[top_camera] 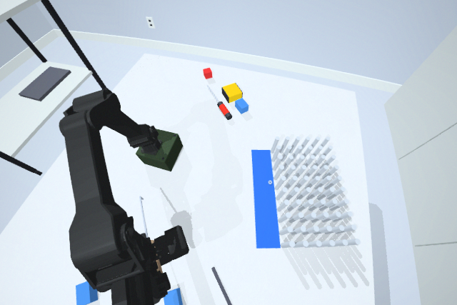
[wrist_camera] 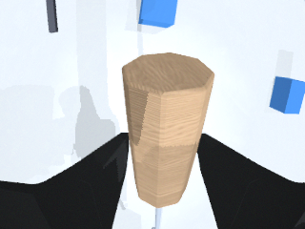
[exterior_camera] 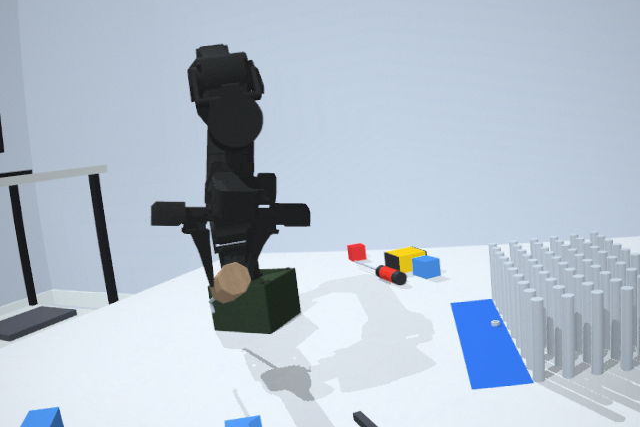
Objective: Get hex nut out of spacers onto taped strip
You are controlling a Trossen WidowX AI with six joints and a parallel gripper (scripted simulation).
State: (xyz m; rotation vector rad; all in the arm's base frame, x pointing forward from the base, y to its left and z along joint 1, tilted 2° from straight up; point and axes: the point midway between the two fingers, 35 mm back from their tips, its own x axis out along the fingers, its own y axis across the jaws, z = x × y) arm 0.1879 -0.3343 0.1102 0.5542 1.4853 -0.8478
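Now: the wooden-handled tool 60 mm behind my gripper tip, 80 mm to the left of it and 40 mm below it. Also, from my gripper tip: hex nut: 290 mm ahead, 330 mm to the left, 170 mm below; then blue taped strip: 270 mm ahead, 280 mm to the left, 170 mm below; then yellow block: 50 mm ahead, 750 mm to the left, 150 mm below.
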